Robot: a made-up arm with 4 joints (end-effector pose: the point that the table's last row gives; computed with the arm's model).
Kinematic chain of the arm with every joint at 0, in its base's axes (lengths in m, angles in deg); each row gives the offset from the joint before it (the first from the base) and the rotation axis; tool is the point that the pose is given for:
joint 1: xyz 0 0 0.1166 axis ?
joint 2: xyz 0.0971 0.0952 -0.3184 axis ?
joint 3: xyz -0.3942 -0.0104 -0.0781 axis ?
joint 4: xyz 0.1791 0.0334 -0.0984 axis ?
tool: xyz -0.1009 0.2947 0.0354
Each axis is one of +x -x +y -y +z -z.
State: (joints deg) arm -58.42 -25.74 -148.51 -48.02
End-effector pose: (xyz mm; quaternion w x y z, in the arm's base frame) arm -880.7 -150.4 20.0 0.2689 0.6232 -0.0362 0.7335
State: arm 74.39 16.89 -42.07 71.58
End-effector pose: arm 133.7 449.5 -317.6 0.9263 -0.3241 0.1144 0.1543
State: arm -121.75 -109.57 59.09 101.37
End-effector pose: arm -332.5 52.8 117.4 0.4767 0.3462 0.7278 -0.3511
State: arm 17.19 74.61 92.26 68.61
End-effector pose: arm 88.7 -103.3 -134.6 0.3145 0.0703 0.6176 -0.7175
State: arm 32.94 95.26 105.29 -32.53
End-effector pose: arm 31.4 -74.1 -104.8 0.5864 -0.5854 0.1560 -0.5378
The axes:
joint 1: -y
joint 2: +y
joint 3: -z
joint 4: +y

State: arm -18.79 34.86 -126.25 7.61
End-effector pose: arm -533.6 -41.6 278.5 0.3890 0.3488 0.2303 0.8210
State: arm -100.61 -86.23 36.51 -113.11
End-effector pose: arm -449.0 237.8 -182.3 0.6185 -0.2809 -0.7207 -0.1386
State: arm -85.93 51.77 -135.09 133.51
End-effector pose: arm 209.9 46.0 643.5 0.2729 -0.0338 -0.2672 -0.9236
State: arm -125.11 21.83 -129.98 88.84
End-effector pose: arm 298.3 36.8 709.7 0.1978 -0.4400 -0.3737 -0.7922
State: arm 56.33 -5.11 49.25 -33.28
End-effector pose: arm 450.4 241.9 -160.6 0.6158 0.1014 -0.6687 -0.4042
